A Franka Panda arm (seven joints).
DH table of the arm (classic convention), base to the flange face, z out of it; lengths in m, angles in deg. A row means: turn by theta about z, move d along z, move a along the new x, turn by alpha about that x. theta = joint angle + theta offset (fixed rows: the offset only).
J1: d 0.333; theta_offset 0; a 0; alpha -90
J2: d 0; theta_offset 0; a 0; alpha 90
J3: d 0.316; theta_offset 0; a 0.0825; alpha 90
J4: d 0; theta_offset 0; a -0.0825; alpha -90
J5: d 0.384; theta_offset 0; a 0; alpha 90
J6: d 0; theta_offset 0; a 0.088; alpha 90
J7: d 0.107; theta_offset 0; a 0; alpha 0
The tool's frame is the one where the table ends.
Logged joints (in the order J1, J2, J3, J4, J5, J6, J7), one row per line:
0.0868, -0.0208, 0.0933, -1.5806, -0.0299, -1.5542, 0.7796
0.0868, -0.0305, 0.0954, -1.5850, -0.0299, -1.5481, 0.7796
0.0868, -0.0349, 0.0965, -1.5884, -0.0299, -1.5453, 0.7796
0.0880, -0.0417, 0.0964, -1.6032, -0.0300, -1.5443, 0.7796
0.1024, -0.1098, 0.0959, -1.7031, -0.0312, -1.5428, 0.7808
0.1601, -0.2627, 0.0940, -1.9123, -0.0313, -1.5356, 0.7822
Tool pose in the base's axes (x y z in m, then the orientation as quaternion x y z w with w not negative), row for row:
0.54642, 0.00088, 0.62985, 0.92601, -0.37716, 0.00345, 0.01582
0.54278, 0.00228, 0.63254, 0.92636, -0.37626, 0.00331, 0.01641
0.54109, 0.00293, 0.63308, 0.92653, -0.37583, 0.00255, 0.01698
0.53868, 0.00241, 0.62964, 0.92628, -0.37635, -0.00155, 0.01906
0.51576, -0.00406, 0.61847, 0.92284, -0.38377, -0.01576, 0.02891
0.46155, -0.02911, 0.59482, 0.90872, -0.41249, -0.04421, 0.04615
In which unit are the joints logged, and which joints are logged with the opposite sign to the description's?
The joints are logged in radians. Opposite sign: J1, J6.
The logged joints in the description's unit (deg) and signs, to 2 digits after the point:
-4.97, -1.19, 5.35, -90.56, -1.71, 89.05, 44.67
-4.97, -1.75, 5.47, -90.81, -1.71, 88.70, 44.67
-4.97, -2.00, 5.53, -91.01, -1.71, 88.54, 44.67
-5.04, -2.39, 5.52, -91.86, -1.72, 88.48, 44.67
-5.87, -6.29, 5.49, -97.58, -1.79, 88.40, 44.74
-9.17, -15.05, 5.39, -109.57, -1.79, 87.98, 44.82

